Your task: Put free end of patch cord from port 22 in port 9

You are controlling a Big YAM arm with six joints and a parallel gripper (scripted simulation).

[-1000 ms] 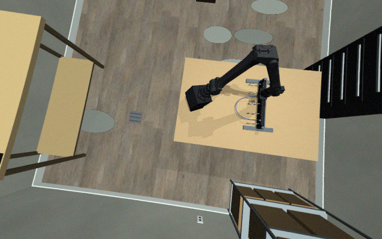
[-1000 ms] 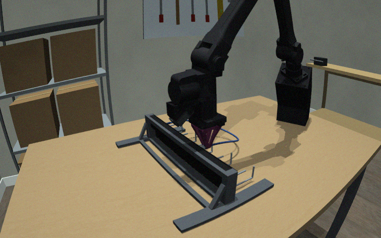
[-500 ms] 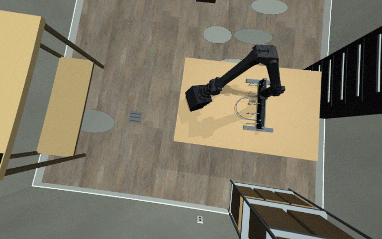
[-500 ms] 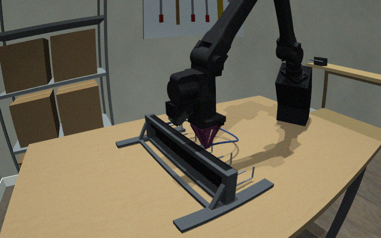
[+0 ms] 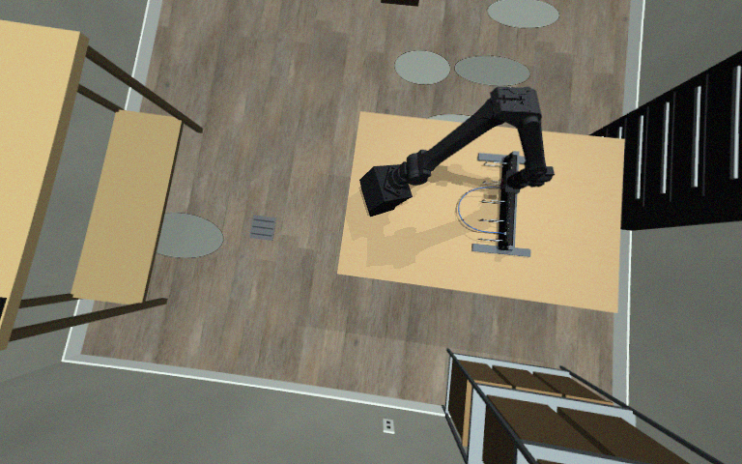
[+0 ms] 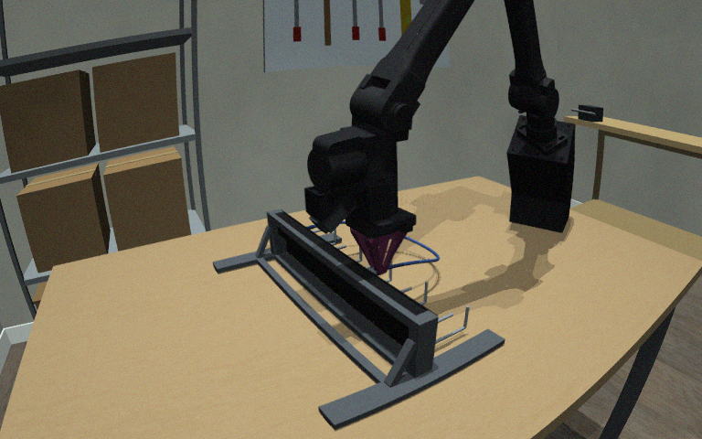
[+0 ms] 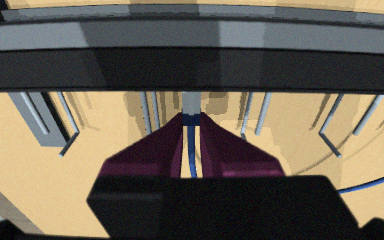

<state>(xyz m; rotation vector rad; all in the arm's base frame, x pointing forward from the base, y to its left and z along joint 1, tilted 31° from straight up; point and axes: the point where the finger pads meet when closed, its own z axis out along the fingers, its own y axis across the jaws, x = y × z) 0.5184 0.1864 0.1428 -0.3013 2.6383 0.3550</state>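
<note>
My hand is 20 mm short of the grey plug and 10 mm to the right of it.
</note>
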